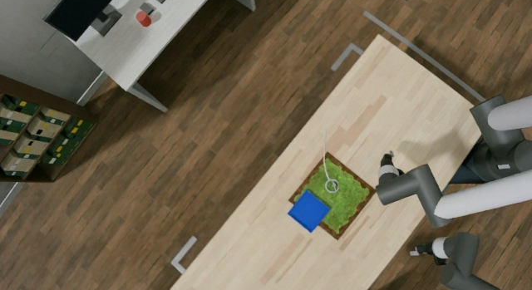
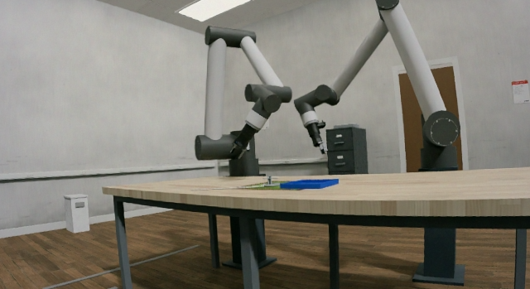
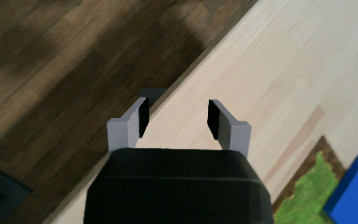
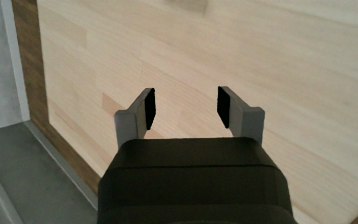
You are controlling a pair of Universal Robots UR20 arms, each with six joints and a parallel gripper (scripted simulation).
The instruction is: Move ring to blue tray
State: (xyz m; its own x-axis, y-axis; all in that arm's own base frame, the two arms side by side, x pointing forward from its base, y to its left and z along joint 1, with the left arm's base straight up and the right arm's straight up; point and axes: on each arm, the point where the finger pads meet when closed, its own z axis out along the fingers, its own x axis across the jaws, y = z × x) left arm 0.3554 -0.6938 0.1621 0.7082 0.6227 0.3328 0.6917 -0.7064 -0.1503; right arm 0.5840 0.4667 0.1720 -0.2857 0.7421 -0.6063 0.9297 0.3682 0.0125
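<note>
Now: the grey stake 290 mm to the left of my right hand, 190 mm ahead of it and 150 mm below it. The rest, counted from my right hand: green mat (360 mm to the left, 180 mm below, 160 mm ahead); blue tray (520 mm to the left, 240 mm ahead, 160 mm below); grey ring (300 mm to the left, 190 mm ahead, 170 mm below).
</note>
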